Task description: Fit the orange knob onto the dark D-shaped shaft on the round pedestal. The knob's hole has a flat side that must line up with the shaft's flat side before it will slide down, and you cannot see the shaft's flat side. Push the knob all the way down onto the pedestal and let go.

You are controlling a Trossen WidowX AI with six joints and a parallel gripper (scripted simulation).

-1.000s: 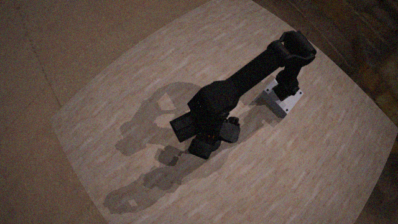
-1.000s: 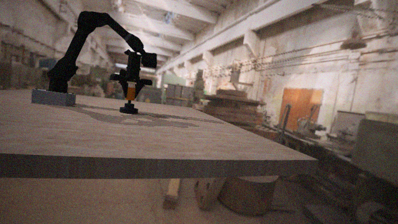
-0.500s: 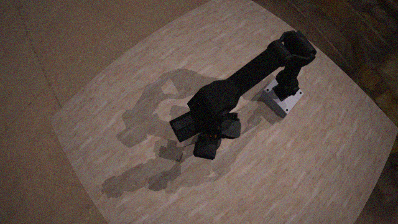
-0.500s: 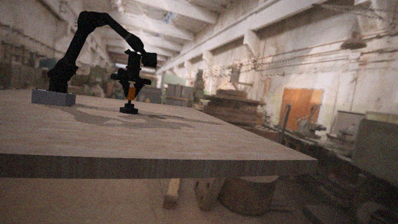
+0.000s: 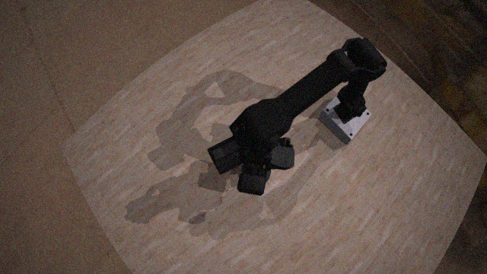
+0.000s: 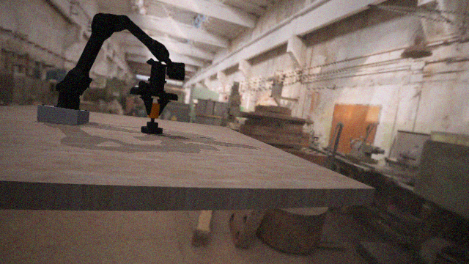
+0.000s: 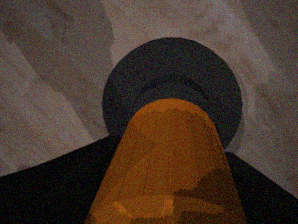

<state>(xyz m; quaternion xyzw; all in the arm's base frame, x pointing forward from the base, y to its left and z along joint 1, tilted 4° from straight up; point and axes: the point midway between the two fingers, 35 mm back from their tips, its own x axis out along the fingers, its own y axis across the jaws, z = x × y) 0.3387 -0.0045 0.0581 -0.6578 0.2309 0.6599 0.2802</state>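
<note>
Now: gripper tip 2 cm below the orange knob. The rest, counted from my gripper tip: dark pedestal 4 cm below.
</note>
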